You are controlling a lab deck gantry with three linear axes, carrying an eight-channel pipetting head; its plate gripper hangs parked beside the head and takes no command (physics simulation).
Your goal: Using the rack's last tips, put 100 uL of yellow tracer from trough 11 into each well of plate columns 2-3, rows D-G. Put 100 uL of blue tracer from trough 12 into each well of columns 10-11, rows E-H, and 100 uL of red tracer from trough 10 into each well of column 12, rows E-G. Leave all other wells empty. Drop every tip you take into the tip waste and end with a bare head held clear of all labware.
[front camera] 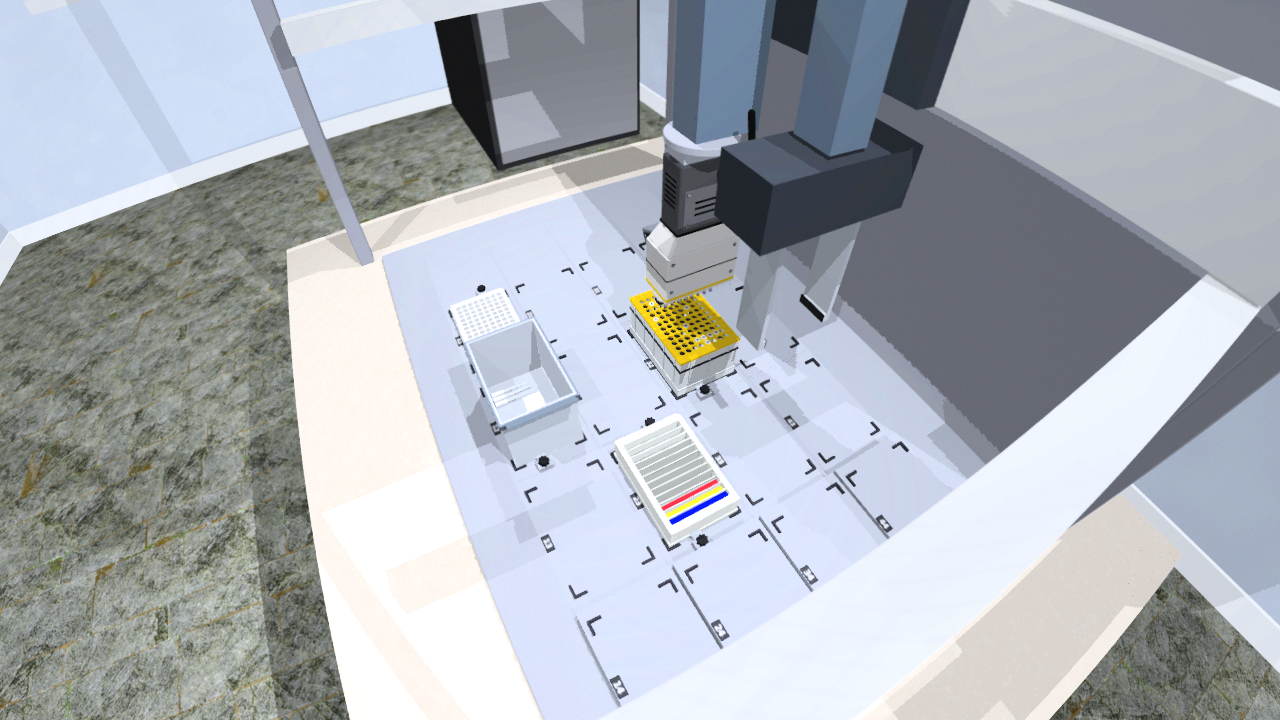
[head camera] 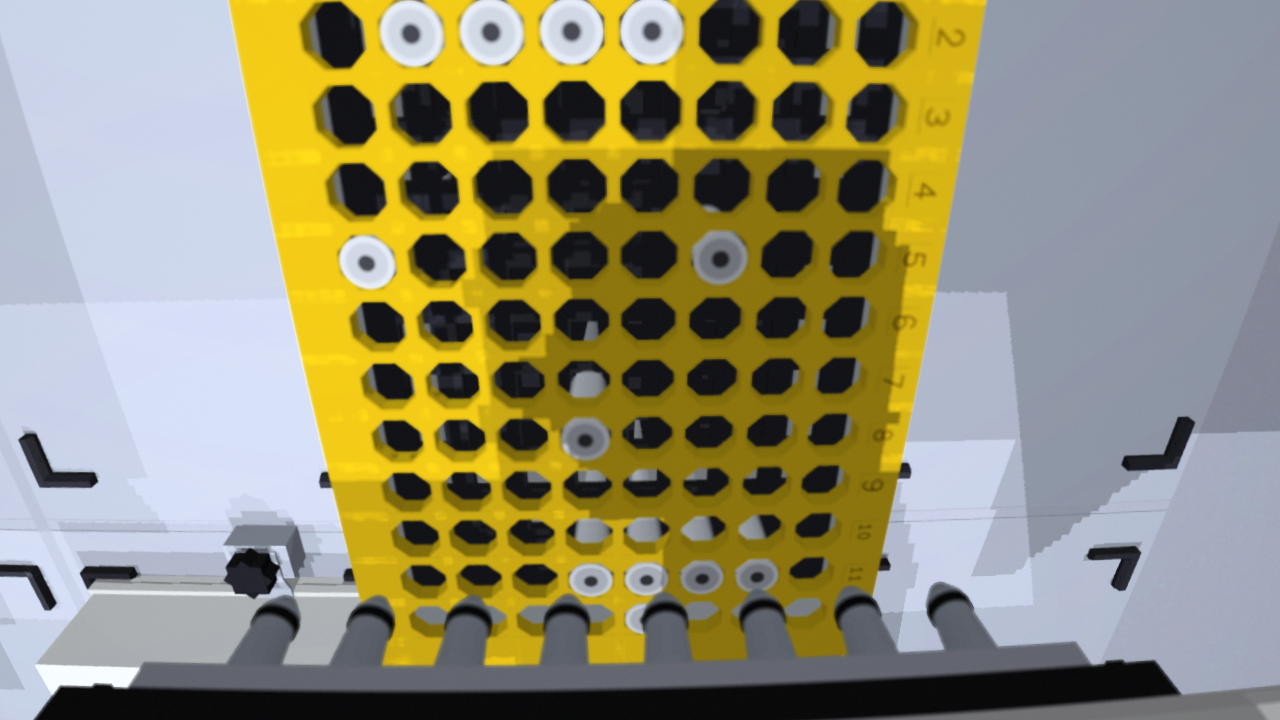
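The pipetting head is low over the back part of the yellow tip rack. Its eight nozzles are bare; the rightmost reaches past the rack's edge in the head view. Tips show at 2 D-G, 5 C and H, 8 E and 11 B-E; another, at 12 D, is partly hidden. The parked gripper hangs right of the rack, paddles apart and empty. The trough block holds red, yellow and blue at its front. The white plate is at left; its wells are too small to judge.
The tip waste bin stands in front of the plate, with some tips on its floor. The gripper's dark carrier block is right of the head. A black clamp knob sits left of the rack in the head view.
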